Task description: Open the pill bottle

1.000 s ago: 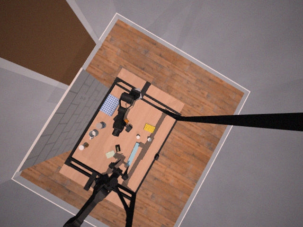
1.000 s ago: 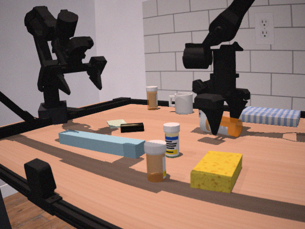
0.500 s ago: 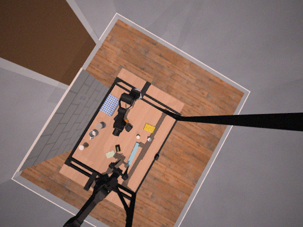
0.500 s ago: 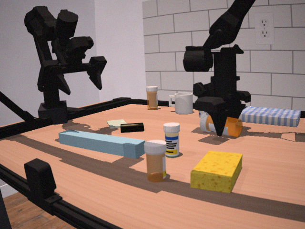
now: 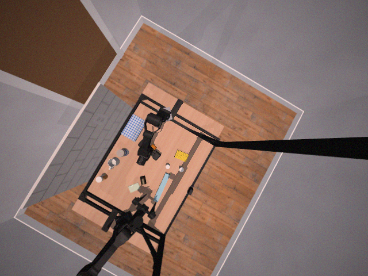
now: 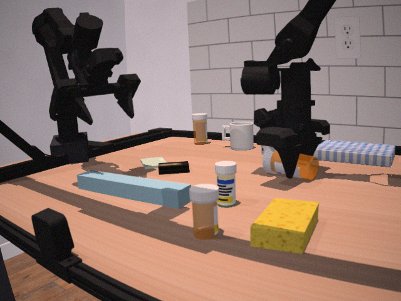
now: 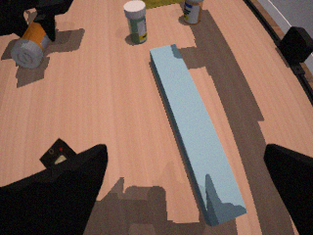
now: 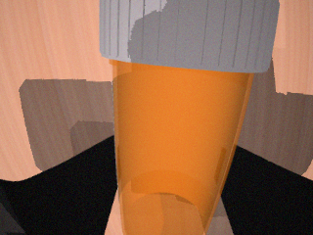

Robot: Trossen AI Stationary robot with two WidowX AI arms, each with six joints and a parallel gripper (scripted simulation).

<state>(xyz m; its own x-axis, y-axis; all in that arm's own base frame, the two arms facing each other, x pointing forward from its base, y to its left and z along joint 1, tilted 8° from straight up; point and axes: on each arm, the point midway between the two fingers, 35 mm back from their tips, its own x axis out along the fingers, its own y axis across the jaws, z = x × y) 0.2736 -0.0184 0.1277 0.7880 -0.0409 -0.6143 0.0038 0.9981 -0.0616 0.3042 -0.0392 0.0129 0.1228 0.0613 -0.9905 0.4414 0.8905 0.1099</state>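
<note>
Now: right hand 50 mm to the right of the white ribbed cap, 20 mm short of it and 10 mm above it. From my right hand the other things lie so: green-labelled bottle (180 mm behind, 80 mm to the left); then black block (260 mm to the left, 30 mm below, 20 mm behind); then long light blue box (260 mm to the left, 190 mm behind, 20 mm below).
</note>
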